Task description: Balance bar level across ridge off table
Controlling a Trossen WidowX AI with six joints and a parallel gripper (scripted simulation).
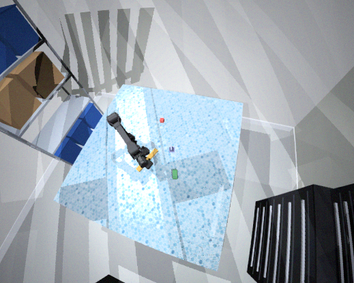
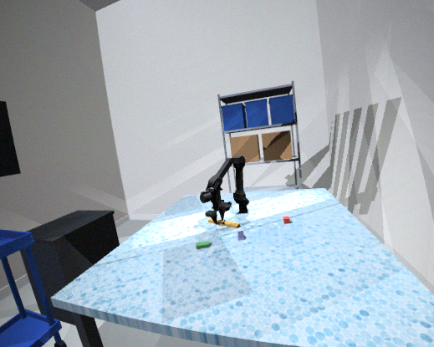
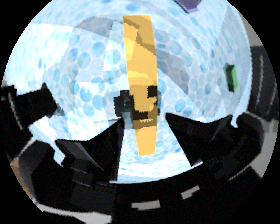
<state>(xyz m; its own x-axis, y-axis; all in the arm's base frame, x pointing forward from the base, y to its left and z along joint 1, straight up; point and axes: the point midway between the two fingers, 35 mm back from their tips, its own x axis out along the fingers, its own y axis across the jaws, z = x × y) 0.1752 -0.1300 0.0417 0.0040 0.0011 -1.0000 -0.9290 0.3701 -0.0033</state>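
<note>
My gripper tip is now 1 cm short of the bar and 3 cm to the right of it. The rest, counted from my gripper tip: red block (40 cm to the left, 1 cm above); green block (26 cm ahead, 2 cm to the right).
</note>
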